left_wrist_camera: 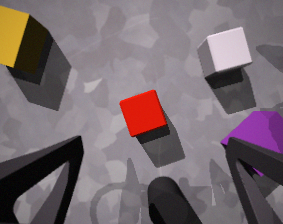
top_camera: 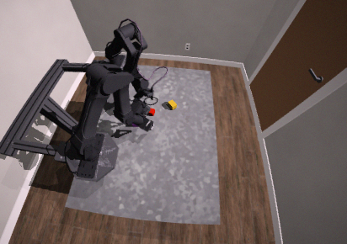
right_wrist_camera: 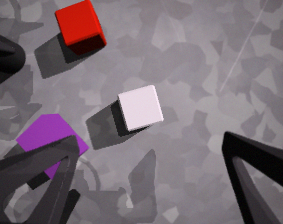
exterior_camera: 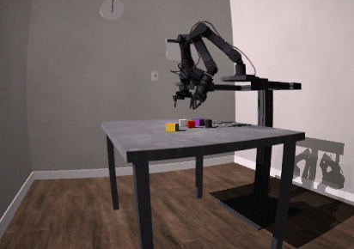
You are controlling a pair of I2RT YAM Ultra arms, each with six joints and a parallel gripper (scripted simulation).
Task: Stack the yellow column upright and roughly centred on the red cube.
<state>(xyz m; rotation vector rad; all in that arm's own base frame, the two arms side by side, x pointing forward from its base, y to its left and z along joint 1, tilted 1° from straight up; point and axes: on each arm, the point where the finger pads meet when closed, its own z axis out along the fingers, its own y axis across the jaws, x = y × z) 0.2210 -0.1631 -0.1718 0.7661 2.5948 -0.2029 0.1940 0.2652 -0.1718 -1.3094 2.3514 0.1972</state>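
The yellow column is 18 cm ahead of my left hand, 6 cm to the left of it and 10 cm below it. From my left hand the other things lie so: white cube (2 cm ahead, 12 cm to the right, 10 cm below); then dark cylinder (7 cm behind, 3 cm to the left, 10 cm below); then red cube (2 cm ahead, 1 cm to the right, 10 cm below).
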